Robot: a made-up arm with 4 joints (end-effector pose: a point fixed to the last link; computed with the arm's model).
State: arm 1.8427 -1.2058 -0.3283 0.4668
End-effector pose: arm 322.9 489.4 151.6 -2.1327 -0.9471 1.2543
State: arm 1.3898 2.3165 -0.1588 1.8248
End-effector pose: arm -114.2 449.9 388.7 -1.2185 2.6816 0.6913
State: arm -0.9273 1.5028 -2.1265 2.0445
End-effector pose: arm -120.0 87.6 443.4 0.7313 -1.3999 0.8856
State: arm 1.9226 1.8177 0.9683 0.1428
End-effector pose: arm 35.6 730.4 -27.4 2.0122 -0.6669 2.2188
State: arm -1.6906 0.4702 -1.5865 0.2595
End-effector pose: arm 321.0 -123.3 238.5 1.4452 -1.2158 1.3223
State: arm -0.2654 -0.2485 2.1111 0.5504
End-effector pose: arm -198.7 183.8 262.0 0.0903 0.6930 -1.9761
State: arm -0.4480 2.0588 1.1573 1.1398
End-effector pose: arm 84.1 -412.8 732.8 -1.6013 1.9197 0.8564
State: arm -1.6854 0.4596 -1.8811 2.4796
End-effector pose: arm 263.9 -54.6 353.3 -0.1211 -1.7422 -0.6215
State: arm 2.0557 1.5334 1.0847 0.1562
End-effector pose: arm -55.6 687.5 -148.1 2.1766 -0.1328 2.1388
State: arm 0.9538 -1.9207 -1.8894 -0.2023
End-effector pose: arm 157.0 753.7 263.6 -2.2309 -0.4467 1.9613
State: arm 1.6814 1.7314 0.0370 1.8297
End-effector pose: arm -125.4 442.9 271.8 1.8402 -2.2052 -0.1289
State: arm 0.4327 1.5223 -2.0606 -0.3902
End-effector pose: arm -21.7 359.4 33.8 1.4862 1.4612 1.0880
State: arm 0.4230 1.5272 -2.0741 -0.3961
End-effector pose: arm -23.2 365.3 38.9 1.5107 1.4595 1.1013
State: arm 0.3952 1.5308 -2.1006 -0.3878
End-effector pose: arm -24.5 376.4 52.9 1.5455 1.4358 1.1514
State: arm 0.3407 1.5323 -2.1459 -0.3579
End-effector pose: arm -25.4 393.5 81.9 1.5942 1.3745 1.2541
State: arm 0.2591 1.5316 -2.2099 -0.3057
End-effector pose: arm -26.2 412.6 128.9 1.6557 1.2642 1.4050
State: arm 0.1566 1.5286 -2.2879 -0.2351
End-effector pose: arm -27.1 426.5 193.1 1.7245 1.0997 1.5836
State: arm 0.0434 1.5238 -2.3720 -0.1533
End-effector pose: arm -28.3 428.2 268.2 1.7930 0.8878 1.7605
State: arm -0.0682 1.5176 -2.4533 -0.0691
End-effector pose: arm -30.1 415.2 343.8 1.8534 0.6498 1.9094
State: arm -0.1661 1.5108 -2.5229 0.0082
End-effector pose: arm -32.2 391.8 408.7 1.8999 0.4194 2.0150
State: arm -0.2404 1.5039 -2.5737 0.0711
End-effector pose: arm -34.0 366.7 455.5 1.9285 0.2309 2.0770
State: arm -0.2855 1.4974 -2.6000 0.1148
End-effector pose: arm -35.2 348.4 480.8 1.9370 0.1101 2.1040
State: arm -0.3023 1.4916 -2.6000 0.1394
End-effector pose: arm -35.4 340.6 486.0 1.9261 0.0636 2.1069
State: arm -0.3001 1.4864 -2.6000 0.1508
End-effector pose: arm -35.2 341.2 484.6 1.9125 0.0513 2.1056
